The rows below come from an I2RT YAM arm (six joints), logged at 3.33 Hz.
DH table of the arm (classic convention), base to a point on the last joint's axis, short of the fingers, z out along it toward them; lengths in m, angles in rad. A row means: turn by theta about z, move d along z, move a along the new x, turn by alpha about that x. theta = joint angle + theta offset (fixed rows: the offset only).
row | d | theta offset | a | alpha
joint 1 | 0.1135 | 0 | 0.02 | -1.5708
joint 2 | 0 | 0 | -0.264 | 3.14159
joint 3 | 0 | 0.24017 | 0.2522 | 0
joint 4 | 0 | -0.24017 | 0.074 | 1.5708
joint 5 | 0 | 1.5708 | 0 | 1.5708
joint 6 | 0.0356 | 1.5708 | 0 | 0
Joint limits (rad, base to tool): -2.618..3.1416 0..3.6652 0..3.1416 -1.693..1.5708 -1.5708..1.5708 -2.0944..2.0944
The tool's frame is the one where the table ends.
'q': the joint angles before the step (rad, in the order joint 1, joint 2, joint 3, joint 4, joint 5, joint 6). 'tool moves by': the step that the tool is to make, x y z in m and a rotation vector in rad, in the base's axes. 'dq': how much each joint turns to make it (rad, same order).
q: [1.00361, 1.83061, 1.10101, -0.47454, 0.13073, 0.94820]
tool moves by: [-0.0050, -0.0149, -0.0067, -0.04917, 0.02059, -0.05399]
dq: [-0.00883, -0.02250, -0.05044, -0.03025, 0.02372, 0.03994]
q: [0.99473, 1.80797, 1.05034, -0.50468, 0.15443, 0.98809]
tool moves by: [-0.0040, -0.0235, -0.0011, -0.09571, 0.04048, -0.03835]
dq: [-0.02778, -0.04008, -0.04304, -0.09997, 0.02165, 0.00533]
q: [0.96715, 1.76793, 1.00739, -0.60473, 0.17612, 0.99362]
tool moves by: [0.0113, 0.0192, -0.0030, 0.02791, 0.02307, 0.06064]
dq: [-0.00017, 0.07565, 0.08240, 0.01113, -0.04699, -0.05261]
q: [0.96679, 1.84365, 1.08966, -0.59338, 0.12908, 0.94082]
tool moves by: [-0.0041, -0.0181, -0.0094, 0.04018, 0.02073, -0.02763]
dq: [-0.02603, -0.04494, -0.10371, 0.07836, -0.03870, 0.01091]
